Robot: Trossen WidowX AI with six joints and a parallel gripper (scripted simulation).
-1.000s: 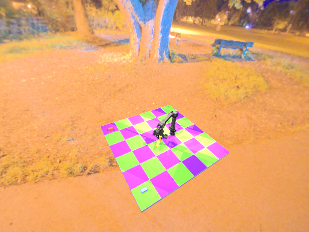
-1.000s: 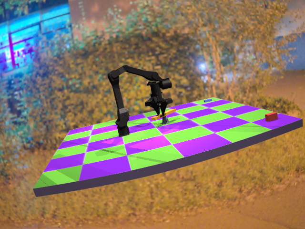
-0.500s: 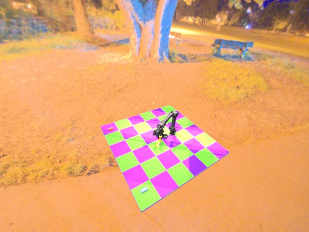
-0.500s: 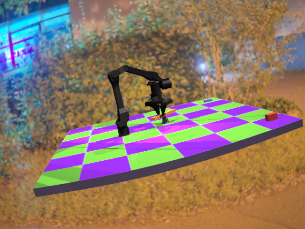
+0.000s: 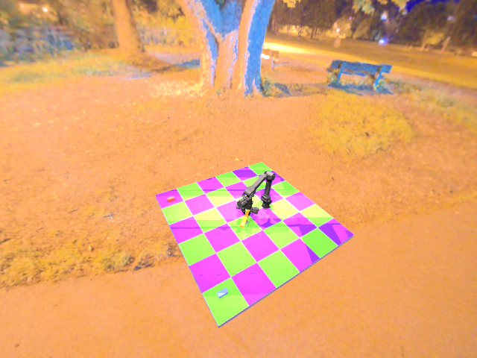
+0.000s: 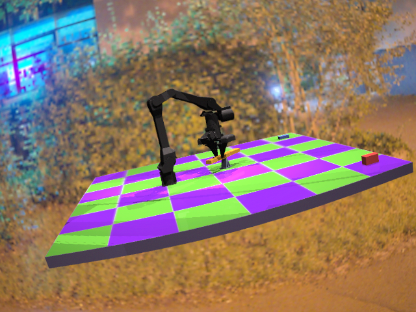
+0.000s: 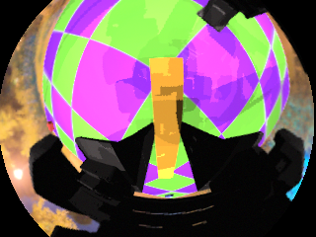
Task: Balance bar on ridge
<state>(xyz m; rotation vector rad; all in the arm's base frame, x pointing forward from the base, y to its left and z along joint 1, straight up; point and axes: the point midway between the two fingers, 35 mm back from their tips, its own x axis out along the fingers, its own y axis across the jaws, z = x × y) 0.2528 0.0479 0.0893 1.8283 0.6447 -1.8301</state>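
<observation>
Now: the bar 20 mm ahead of my gripper tip and 20 mm to the left of it. Round my gripper tip: blue block: 490 mm ahead, 450 mm to the left, 50 mm below; then red block: 490 mm ahead, 550 mm to the right, 40 mm below.
</observation>
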